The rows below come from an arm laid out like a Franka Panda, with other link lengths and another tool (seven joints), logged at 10 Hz.
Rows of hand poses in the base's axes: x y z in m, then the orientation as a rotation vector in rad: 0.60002 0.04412 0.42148 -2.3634 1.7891 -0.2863; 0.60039 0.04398 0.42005 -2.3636 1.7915 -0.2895; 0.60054 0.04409 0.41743 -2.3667 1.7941 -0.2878; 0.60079 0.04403 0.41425 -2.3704 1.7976 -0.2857; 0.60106 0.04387 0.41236 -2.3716 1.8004 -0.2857; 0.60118 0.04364 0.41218 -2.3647 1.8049 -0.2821; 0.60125 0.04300 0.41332 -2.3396 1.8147 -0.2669; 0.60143 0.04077 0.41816 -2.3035 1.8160 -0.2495; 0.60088 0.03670 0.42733 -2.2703 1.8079 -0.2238; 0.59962 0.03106 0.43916 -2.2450 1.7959 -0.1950; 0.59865 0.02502 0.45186 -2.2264 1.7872 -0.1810; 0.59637 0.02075 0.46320 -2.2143 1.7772 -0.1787; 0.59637 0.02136 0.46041 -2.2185 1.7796 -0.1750; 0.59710 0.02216 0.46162 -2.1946 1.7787 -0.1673
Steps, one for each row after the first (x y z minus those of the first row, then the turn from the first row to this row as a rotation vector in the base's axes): 0.00037 -0.00014 -0.00143 -0.0026 -0.0005 -0.0015; 0.00052 -0.00003 -0.00405 -0.0048 0.0030 -0.0019; 0.00077 -0.00009 -0.00723 -0.0076 0.0073 -0.0026; 0.00104 -0.00025 -0.00912 -0.0094 0.0090 -0.0039; 0.00116 -0.00048 -0.00930 -0.0050 0.0089 -0.0085; 0.00123 -0.00112 -0.00816 0.0146 0.0073 -0.0216; 0.00141 -0.00335 -0.00332 0.0456 -0.0021 -0.0335; 0.00086 -0.00742 0.00585 0.0823 -0.0094 -0.0386; -0.00040 -0.01306 0.01768 0.1170 -0.0124 -0.0386; -0.00137 -0.01910 0.03038 0.1392 -0.0180 -0.0392; -0.00365 -0.02337 0.04172 0.1522 -0.0268 -0.0374; -0.00365 -0.02276 0.03893 0.1502 -0.0219 -0.0371; -0.00292 -0.02196 0.04014 0.1697 -0.0301 -0.0447
